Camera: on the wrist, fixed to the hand. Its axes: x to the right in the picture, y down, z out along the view.
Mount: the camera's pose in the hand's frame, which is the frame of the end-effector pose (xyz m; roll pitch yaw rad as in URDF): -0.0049 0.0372 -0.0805 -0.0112 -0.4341 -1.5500
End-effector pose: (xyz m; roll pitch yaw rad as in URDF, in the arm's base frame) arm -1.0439 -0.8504 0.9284 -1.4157 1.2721 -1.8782
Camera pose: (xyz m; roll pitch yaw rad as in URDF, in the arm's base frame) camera -1.0996 -0.7819 0.9186 -1.6574 -0.2680 -1.5885
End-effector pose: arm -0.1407 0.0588 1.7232 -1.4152 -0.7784 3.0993
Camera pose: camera -0.1686 0.1338 1.6847 1.8452 -0.7722 -0.4362
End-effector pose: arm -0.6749 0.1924 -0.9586 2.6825 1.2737 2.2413
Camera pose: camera -0.7285 0.2562 -0.9280 -1.7637 0.2486 -1.6035
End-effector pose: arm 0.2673 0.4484 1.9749 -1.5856 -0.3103 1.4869
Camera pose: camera 0.3486 0.4479 1.9391 2.5288 -1.0421 -2.6907
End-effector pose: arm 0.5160 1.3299 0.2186 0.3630 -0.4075 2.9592
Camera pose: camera 0.4848 1.2712 0.1597 0.4048 -0.0728 1.3775
